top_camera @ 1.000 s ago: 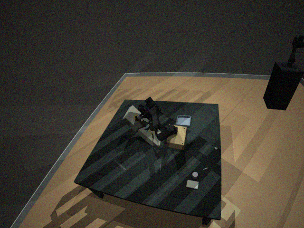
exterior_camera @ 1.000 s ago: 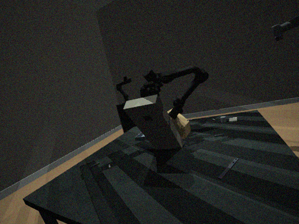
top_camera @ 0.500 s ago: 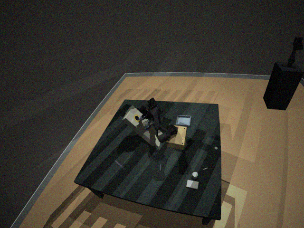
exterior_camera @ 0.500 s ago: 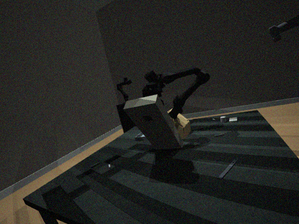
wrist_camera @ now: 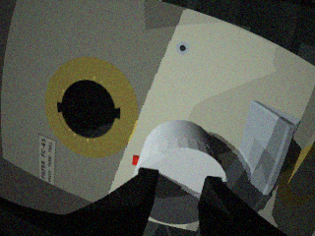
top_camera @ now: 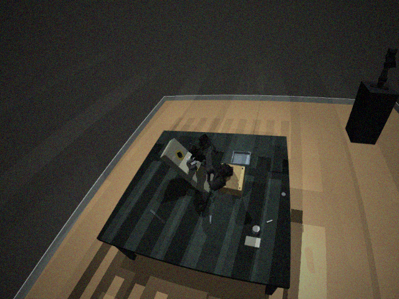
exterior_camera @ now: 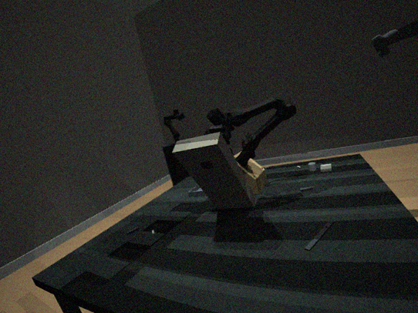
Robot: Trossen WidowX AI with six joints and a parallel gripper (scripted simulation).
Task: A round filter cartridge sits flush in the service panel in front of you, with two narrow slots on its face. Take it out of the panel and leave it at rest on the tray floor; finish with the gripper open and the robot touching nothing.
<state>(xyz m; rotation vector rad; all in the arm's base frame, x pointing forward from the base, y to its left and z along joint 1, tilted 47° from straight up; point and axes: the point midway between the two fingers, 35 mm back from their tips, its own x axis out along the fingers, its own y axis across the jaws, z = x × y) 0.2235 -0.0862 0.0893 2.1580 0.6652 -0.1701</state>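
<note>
The round grey filter cartridge lies 10 mm below my gripper tip and 10 mm ahead of it. From my gripper tip the other things lie so: grey tray (300 mm behind, 290 mm to the right, 250 mm below).
</note>
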